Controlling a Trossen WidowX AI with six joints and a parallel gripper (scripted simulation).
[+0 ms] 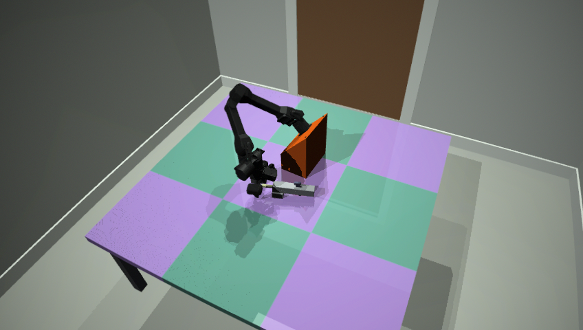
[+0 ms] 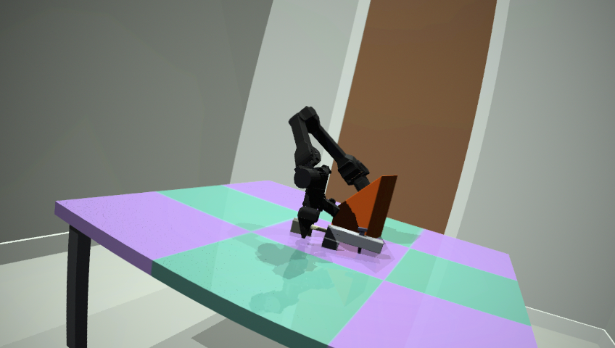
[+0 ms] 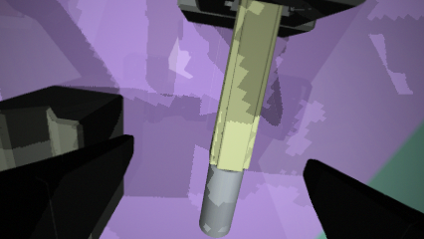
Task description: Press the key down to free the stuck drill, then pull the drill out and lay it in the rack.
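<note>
Right now my gripper tip is 1 cm past the drill, 5 cm to the right of it and 3 cm below it. Round my gripper tip: dark t-shaped pin (5 cm behind, 17 cm to the left, 3 cm above); then grey housing block (4 cm behind, 14 cm to the left, 2 cm above); then olive-grey block (7 cm behind, 4 cm to the right).
</note>
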